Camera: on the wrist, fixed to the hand. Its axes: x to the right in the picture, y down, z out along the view.
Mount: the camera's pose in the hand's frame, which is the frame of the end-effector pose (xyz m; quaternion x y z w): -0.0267 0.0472 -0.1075 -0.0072 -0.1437 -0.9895 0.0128
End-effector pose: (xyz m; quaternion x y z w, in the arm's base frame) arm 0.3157 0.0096 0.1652 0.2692 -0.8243 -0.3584 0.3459
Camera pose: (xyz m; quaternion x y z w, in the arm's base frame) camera 0.4049 0.0128 0.2460 -0.7651 -0.2087 0.3915 0.4667
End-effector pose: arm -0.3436 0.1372 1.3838 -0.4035 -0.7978 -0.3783 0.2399
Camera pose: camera -0.2814 0.0575 1.4491 -0.7282 0.4412 0.1900 0.4888
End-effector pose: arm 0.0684 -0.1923 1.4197 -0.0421 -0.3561 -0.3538 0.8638
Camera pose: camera 0.1484 -0.1765 1.3311 -0.2948 0.1678 0.8558 0.3905
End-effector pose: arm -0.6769 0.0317 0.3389 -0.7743 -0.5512 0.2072 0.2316
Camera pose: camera -0.5874 -0.0211 0.3997 0.5636 -0.8080 -0.1192 0.1232
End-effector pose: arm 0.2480 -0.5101 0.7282 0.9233 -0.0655 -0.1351 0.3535
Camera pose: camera 0.2531 -0.4710 0.8420 -0.0547 -0.8630 0.4847 0.1319
